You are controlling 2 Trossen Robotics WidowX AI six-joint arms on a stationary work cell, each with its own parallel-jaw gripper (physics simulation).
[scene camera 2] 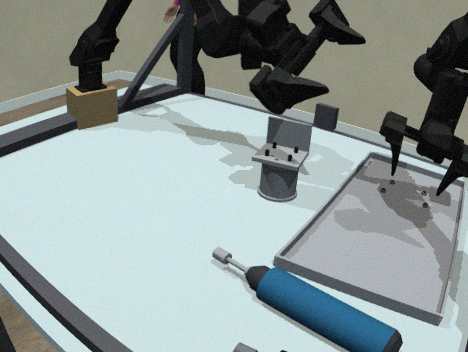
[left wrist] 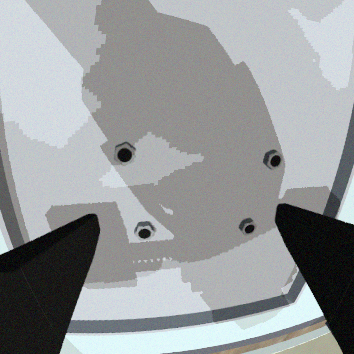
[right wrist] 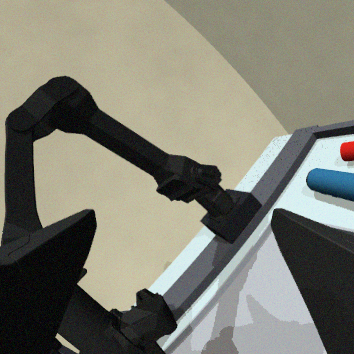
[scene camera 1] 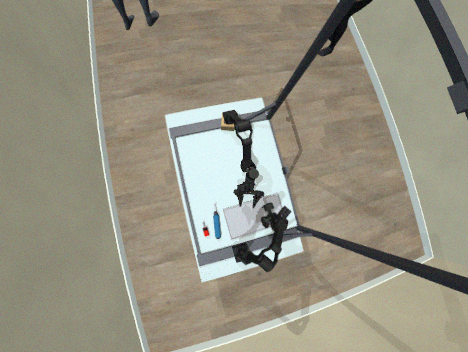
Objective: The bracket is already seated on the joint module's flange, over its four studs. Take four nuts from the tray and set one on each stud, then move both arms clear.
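Where they show: left gripper, fingertip midpoint: (scene camera 2: 414,184) (left wrist: 188,218) (scene camera 1: 268,213); right gripper, fingertip midpoint: (scene camera 2: 346,63) (right wrist: 184,218) (scene camera 1: 246,207); left arm's base, link origin: (right wrist: 222,207) (scene camera 1: 241,253); right arm's base, link origin: (scene camera 2: 90,87) (scene camera 1: 228,119).
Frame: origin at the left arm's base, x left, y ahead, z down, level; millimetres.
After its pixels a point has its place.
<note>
The grey bracket (scene camera 2: 292,132) {x -147, y 401, z -32 mm} sits on the cylindrical joint module (scene camera 2: 279,182) {x -93, y 387, z 28 mm}, its black studs (scene camera 2: 274,145) {x -129, y 421, z -10 mm} standing up bare. Several small nuts lie apart in the grey tray (scene camera 2: 360,293) {x 46, y 198, z 52 mm} (scene camera 1: 235,222) {x -16, y 201, z 56 mm}; in the left wrist view one nut (left wrist: 117,149) {x -230, y 167, z 51 mm} is upper left, another nut (left wrist: 267,159) {x -232, y 248, z 52 mm} right, a third nut (left wrist: 144,224) {x -273, y 181, z 52 mm} lower left. My left gripper (scene camera 2: 416,184) {x -259, y 201, z 36 mm} (left wrist: 188,218) {x -259, y 201, z 36 mm} is open and empty above the tray, nuts below and between its fingers in view. My right gripper (scene camera 2: 346,65) {x -83, y 305, z -170 mm} (right wrist: 184,218) {x -83, y 305, z -170 mm} (scene camera 1: 248,205) {x -83, y 305, z -170 mm} is open and empty, high above and beside the bracket.
A blue driver (scene camera 2: 325,310) {x 124, y 214, z 23 mm} (scene camera 1: 217,225) {x 109, y 220, z 20 mm} (right wrist: 332,184) {x 102, y 195, z 25 mm} lies beside the tray. A smaller red tool (scene camera 1: 205,231) {x 197, y 201, z 27 mm} (right wrist: 347,151) {x 182, y 184, z 33 mm} lies beyond it. Dark frame rails (scene camera 2: 40,132) {x 15, y 895, z 40 mm} edge the table. The right arm's base stands on a wooden block (scene camera 2: 95,107) {x -123, y 865, z 15 mm}. The two arms are close together near the tray.
</note>
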